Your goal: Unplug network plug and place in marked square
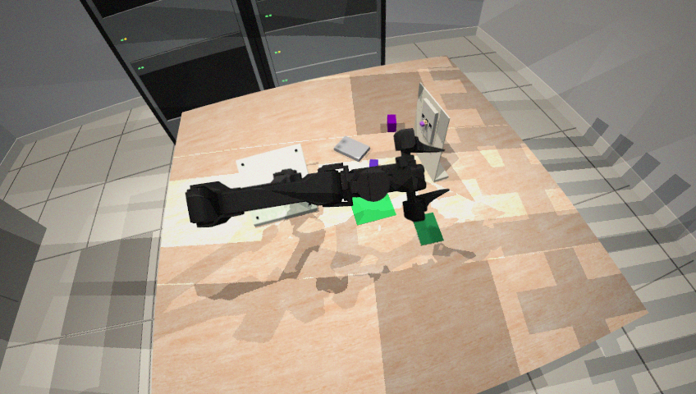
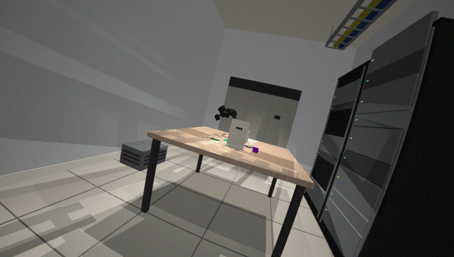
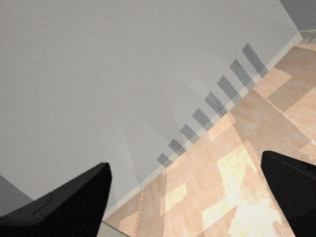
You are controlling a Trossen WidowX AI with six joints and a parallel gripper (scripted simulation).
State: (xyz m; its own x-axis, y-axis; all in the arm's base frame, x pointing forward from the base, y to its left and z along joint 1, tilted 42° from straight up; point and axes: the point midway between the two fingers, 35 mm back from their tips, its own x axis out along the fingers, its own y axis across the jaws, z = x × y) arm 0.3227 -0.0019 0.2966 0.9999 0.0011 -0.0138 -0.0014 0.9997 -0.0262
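Right now my gripper tip is 50 mm short of the network plug, 240 mm to the right of it and 80 mm above it. The rest, counted from my gripper tip: flat grey block 150 mm behind, 360 mm to the left, 260 mm below; upright grey panel 70 mm ahead, 250 mm to the left, 150 mm below; green marked square 140 mm behind, 130 mm to the left, 260 mm below.
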